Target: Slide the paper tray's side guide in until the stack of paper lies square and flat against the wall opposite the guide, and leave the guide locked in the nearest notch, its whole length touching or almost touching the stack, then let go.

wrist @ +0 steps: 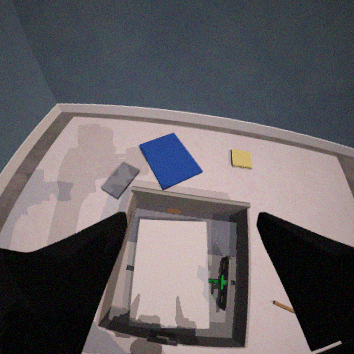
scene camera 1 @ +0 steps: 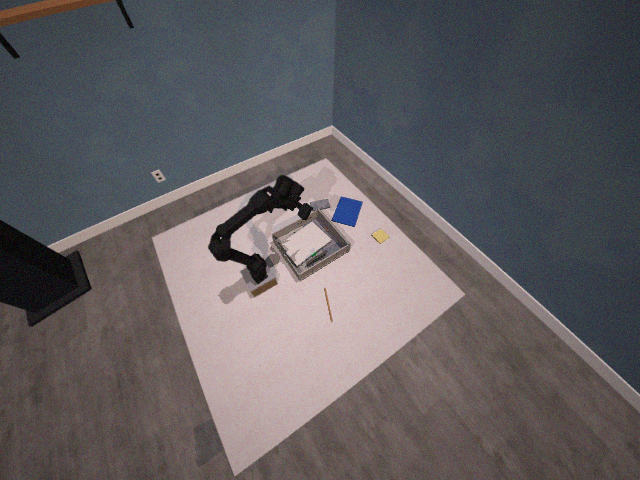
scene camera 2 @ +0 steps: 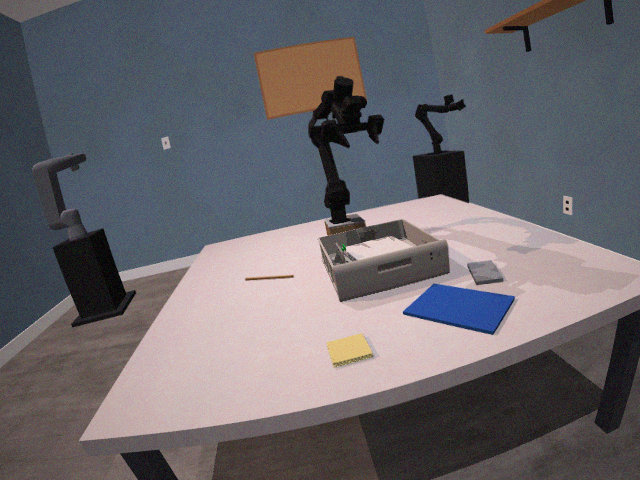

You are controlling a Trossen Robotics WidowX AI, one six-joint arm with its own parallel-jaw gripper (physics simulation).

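Places are measured from the arm's base along level axes (x left, y back, z up), in millimetres.
Pixels of known places: gripper, fingertip midpoint: (wrist: 192,219) (scene camera 1: 306,203) (scene camera 2: 363,144); arm's base, origin of the base link: (scene camera 1: 259,276) (scene camera 2: 339,220).
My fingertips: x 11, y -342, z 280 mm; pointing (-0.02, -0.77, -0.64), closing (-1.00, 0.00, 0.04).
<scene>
For each thing: its top centre in the pictures, then the offset to it from my fingertips.
- grey paper tray, middle of its top: (wrist: 182,261) (scene camera 2: 374,236) (scene camera 1: 309,237) dy +6, dx -11, dz -268 mm
- white paper stack, middle of its top: (wrist: 170,271) (scene camera 2: 381,250) (scene camera 1: 305,242) dy +25, dx +13, dz -323 mm
- dark side guide with a green tab, middle of its top: (wrist: 220,281) (scene camera 2: 344,245) (scene camera 1: 313,253) dy +49, dx -92, dz -282 mm
- blue book, middle of its top: (scene camera 2: 459,304) (wrist: 168,156) (scene camera 1: 347,210) dy -340, dx +31, dz -356 mm
- grey flat block, middle of its top: (scene camera 2: 484,270) (wrist: 120,178) (scene camera 1: 320,204) dy -244, dx +186, dz -354 mm
- yellow pad, middle of its top: (scene camera 2: 348,347) (wrist: 241,157) (scene camera 1: 380,235) dy -348, dx -237, dz -352 mm
- pencil, middle of its top: (scene camera 2: 268,276) (wrist: 299,313) (scene camera 1: 328,304) dy +163, dx -331, dz -356 mm
The grey paper tray (scene camera 1: 325,264) (scene camera 2: 361,281) (wrist: 242,250) stands on the table. The white paper stack (scene camera 1: 310,240) (scene camera 2: 379,246) (wrist: 170,270) lies inside it. In the wrist view a strip of tray floor shows between the stack and the left wall. The dark side guide with a green tab (scene camera 1: 314,254) (scene camera 2: 343,248) (wrist: 222,283) stands right of the stack there, with a gap between them, near the right wall. My gripper (scene camera 2: 361,140) (wrist: 192,219) is open and empty, high above the tray. Whether the guide sits in a notch cannot be told.
A blue book (scene camera 1: 347,211) (scene camera 2: 459,307) (wrist: 170,161) and a grey flat block (scene camera 1: 320,204) (scene camera 2: 484,272) (wrist: 120,180) lie beyond the tray. A yellow pad (scene camera 1: 380,236) (scene camera 2: 349,349) (wrist: 241,158) lies farther off. A pencil (scene camera 1: 328,304) (scene camera 2: 269,277) (wrist: 283,306) lies on the guide's side.
</scene>
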